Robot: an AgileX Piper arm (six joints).
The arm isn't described. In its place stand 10 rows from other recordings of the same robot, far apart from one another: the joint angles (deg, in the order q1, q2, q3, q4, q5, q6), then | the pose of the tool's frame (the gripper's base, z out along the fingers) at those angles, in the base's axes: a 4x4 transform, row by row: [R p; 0 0 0 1], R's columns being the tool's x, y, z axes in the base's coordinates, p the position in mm.
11.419, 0.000, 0.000, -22.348, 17.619, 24.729 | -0.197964 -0.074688 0.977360 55.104; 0.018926 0.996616 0.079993 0.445; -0.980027 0.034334 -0.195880 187.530; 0 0 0 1
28.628, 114.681, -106.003, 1.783, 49.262, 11.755 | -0.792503 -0.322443 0.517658 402.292; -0.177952 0.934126 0.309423 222.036; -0.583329 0.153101 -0.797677 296.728; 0 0 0 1
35.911, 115.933, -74.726, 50.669, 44.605, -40.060 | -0.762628 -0.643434 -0.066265 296.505; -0.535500 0.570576 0.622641 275.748; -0.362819 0.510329 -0.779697 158.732; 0 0 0 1
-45.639, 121.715, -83.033, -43.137, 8.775, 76.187 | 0.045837 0.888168 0.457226 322.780; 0.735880 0.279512 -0.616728 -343.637; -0.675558 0.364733 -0.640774 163.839; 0 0 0 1
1.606, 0.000, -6.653, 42.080, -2.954, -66.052 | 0.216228 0.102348 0.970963 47.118; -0.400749 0.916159 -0.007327 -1.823; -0.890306 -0.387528 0.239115 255.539; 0 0 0 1
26.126, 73.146, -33.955, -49.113, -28.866, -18.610 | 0.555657 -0.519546 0.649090 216.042; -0.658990 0.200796 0.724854 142.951; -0.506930 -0.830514 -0.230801 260.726; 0 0 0 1
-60.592, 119.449, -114.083, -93.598, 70.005, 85.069 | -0.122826 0.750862 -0.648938 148.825; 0.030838 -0.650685 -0.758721 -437.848; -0.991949 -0.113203 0.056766 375.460; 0 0 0 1
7.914, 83.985, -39.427, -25.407, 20.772, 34.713 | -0.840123 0.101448 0.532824 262.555; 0.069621 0.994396 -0.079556 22.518; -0.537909 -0.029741 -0.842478 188.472; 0 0 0 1
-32.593, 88.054, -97.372, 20.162, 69.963, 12.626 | -0.526112 0.562464 0.637841 282.603; 0.716697 0.696989 -0.023467 -145.709; -0.457768 0.444793 -0.769811 419.795; 0 0 0 1
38.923, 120.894, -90.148, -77.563, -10.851, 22.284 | 0.437009 -0.682016 0.586411 375.093; -0.682806 0.172838 0.709861 324.414; -0.585490 -0.710621 -0.390153 220.868; 0 0 0 1
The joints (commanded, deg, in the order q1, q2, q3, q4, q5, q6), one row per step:
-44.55, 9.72, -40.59, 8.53, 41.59, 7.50
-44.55, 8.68, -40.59, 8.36, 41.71, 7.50
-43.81, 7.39, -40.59, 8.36, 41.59, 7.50
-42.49, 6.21, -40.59, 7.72, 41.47, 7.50
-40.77, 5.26, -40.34, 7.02, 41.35, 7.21
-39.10, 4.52, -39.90, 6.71, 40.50, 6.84
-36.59, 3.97, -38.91, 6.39, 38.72, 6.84
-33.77, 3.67, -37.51, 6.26, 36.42, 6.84
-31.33, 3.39, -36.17, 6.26, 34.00, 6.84
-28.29, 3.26, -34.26, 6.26, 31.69, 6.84
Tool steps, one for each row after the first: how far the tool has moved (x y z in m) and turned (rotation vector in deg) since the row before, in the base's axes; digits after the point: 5 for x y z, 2 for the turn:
-0.00324, 0.00297, -0.00009, -0.75, -0.55, -0.09
-0.00398, 0.00386, 0.00022, -0.97, -1.02, 0.73
-0.00426, 0.00293, 0.00004, -1.24, -0.61, 0.91
-0.00320, 0.00153, -0.00119, -1.17, -0.09, 1.27
-0.00193, 0.00066, -0.00087, -1.17, -0.55, 1.40
-0.00022, -0.00114, -0.00195, -0.90, -0.98, 2.15
0.00174, -0.00229, -0.00303, -0.63, -1.00, 2.54
0.00186, -0.00188, -0.00261, -0.59, -1.22, 2.23
0.00392, -0.00274, -0.00562, -0.13, -0.52, 2.84

